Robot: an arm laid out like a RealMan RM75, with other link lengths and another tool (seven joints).
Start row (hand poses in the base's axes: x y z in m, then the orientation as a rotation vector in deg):
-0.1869 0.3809 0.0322 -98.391 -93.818 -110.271
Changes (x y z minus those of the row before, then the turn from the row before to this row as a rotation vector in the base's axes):
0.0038 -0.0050 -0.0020 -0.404 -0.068 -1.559
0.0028 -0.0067 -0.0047 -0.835 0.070 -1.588
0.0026 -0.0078 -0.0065 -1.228 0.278 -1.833
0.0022 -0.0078 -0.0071 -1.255 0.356 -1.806
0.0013 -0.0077 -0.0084 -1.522 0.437 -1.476
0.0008 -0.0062 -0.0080 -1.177 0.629 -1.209
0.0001 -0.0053 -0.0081 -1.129 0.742 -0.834
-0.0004 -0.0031 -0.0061 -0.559 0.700 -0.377
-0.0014 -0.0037 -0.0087 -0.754 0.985 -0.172
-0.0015 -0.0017 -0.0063 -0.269 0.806 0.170
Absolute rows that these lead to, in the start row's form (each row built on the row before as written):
-0.1831 0.3759 0.0302 -100.287 -93.486 -110.829
-0.1803 0.3692 0.0255 -102.474 -93.615 -111.013
-0.1777 0.3614 0.0190 -105.241 -94.016 -110.831
-0.1755 0.3536 0.0119 106.737 93.271 109.140
-0.1742 0.3459 0.0035 107.380 92.532 106.527
-0.1734 0.3397 -0.0045 108.233 91.950 104.302
-0.1733 0.3344 -0.0126 109.041 91.824 102.203
-0.1737 0.3313 -0.0187 109.811 91.905 100.954
-0.1751 0.3276 -0.0274 110.730 92.435 99.359
-0.1766 0.3259 -0.0337 111.481 93.057 98.557

